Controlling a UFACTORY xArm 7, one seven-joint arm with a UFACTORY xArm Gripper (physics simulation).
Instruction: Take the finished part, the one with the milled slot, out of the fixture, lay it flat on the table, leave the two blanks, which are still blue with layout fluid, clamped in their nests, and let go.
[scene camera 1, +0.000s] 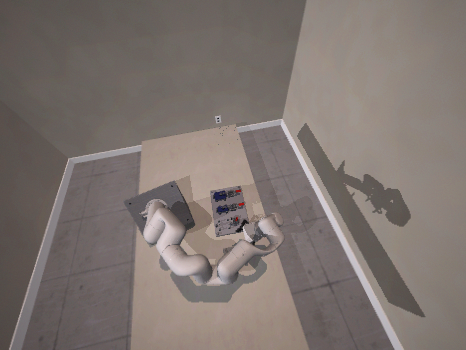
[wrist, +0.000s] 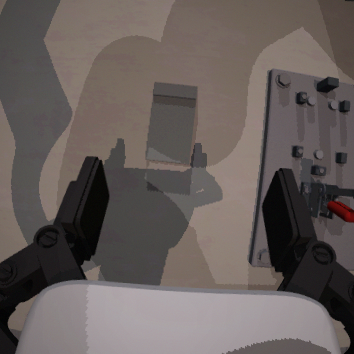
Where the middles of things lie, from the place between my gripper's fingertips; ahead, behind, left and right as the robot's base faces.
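Finished part (wrist: 170, 128): 18 cm below my hand and 6 cm behind it. Fixture plate (scene camera 1: 240, 212): 17 cm below my hand, 27 cm to the left of it and 4 cm ahead of it.
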